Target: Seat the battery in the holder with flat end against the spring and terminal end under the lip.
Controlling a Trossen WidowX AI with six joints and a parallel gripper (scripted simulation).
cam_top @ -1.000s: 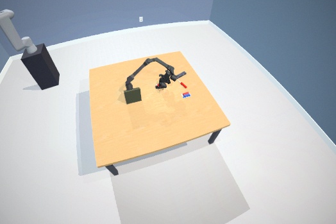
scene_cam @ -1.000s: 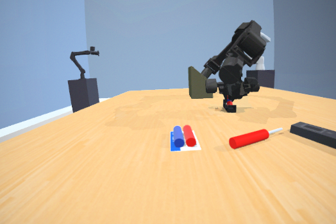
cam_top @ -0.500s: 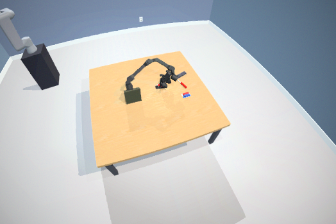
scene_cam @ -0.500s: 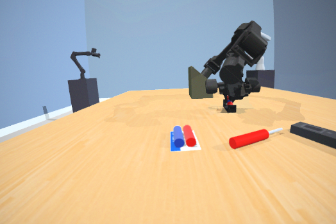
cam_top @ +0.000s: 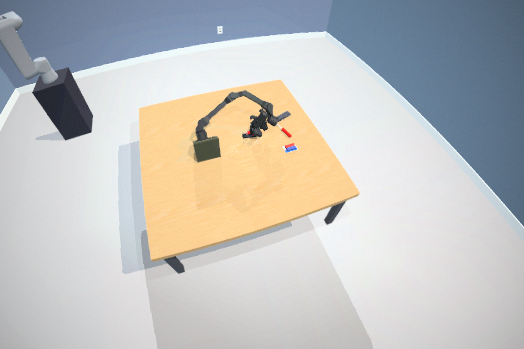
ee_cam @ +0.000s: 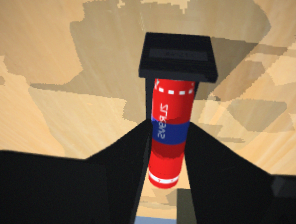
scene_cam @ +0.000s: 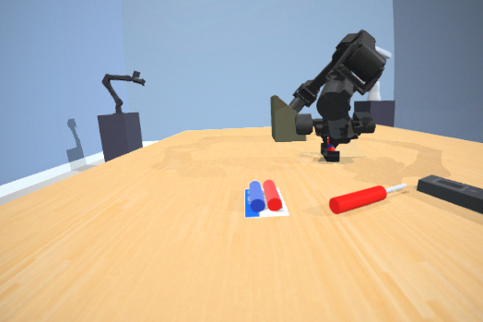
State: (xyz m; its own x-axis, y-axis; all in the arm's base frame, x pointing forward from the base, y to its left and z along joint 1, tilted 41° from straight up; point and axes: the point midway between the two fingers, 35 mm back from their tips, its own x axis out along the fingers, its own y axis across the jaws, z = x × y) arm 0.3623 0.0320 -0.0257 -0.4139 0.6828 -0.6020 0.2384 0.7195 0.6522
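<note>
Right now my gripper tip is 10 mm below the battery. Round my gripper tip: black flat bar 300 mm ahead, 90 mm to the left, 10 mm below; then red-handled screwdriver 250 mm ahead, 40 mm to the right, 10 mm below.
</note>
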